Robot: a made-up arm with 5 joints.
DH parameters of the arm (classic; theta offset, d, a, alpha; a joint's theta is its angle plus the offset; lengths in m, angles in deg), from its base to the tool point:
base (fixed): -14.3 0 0.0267 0
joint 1: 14.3 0.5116 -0.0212 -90
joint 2: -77.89 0 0.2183 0
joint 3: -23.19 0 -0.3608 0
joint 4: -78.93 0.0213 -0.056 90
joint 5: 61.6 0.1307 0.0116 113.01
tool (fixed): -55.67 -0.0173 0 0
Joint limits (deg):
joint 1: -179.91..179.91
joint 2: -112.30..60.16
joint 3: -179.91..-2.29
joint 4: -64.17..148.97
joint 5: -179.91..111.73
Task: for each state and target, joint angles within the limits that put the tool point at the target. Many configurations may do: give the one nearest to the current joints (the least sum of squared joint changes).
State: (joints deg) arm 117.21 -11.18 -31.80 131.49 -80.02
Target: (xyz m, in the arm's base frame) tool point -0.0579 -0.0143 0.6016
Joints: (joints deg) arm 161.72 -56.61 -26.78 148.97 -76.94
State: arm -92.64 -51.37 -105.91 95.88 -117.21
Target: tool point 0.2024 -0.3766 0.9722
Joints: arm -67.47 -2.31 -122.33 54.63 -115.66
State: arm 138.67 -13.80 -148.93 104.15 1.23
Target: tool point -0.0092 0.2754 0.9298
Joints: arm 89.23 -7.27 -131.55 121.27 1.34
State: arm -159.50 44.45 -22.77 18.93 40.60
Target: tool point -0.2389 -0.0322 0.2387
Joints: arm -179.91 9.84 -22.72 19.91 53.09
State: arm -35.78 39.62 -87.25 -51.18 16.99
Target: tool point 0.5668 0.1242 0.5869
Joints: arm 9.89 33.57 -81.73 -59.32 16.31
